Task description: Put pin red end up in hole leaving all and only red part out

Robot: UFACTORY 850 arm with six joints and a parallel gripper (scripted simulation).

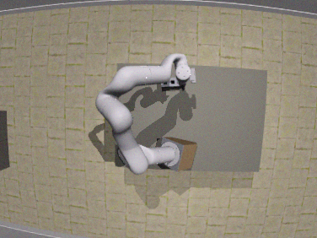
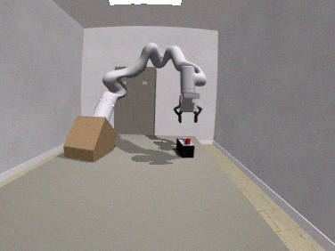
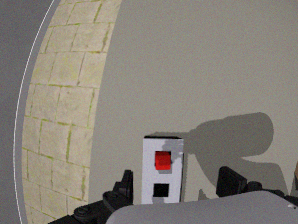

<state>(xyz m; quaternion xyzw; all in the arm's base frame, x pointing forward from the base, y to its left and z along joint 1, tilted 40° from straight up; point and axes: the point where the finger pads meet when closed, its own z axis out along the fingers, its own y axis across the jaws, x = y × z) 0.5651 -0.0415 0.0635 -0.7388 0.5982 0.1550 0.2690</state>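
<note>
My hand is 10 mm short of the pin and 130 mm above it. The rest, counted from my hand: block 10 mm behind, 60 mm to the left, 170 mm below.
</note>
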